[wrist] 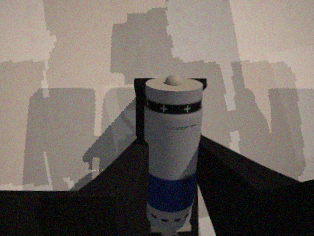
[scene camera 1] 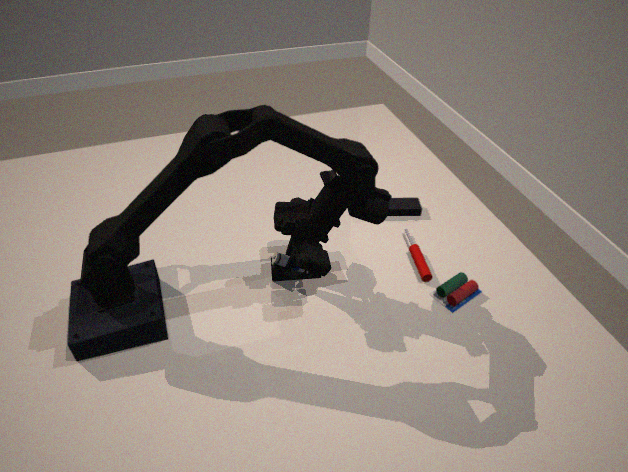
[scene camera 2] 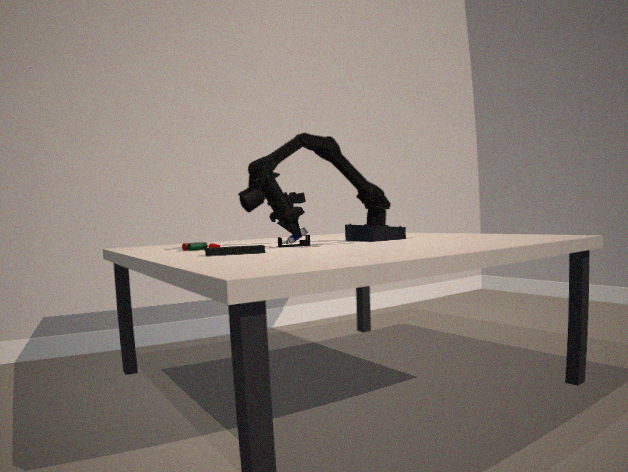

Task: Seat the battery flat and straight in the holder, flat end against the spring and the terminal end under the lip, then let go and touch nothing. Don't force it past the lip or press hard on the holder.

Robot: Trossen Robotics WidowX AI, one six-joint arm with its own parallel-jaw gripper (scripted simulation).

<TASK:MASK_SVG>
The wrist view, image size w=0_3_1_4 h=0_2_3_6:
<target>gripper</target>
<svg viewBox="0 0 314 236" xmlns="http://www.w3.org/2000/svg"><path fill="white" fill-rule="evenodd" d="M144 136L137 137L103 172L79 191L1 190L0 236L144 236L149 185L149 145L144 140ZM201 135L195 176L216 236L314 236L314 179L299 182L292 177L287 177L275 170L273 171L257 162L251 161L232 149L226 148Z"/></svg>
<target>battery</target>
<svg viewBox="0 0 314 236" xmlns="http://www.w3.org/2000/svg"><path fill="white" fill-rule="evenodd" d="M177 74L150 79L145 83L144 140L149 145L149 185L146 215L151 224L167 230L181 228L191 219L203 116L202 98L204 84L198 80L183 78Z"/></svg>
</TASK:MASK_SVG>
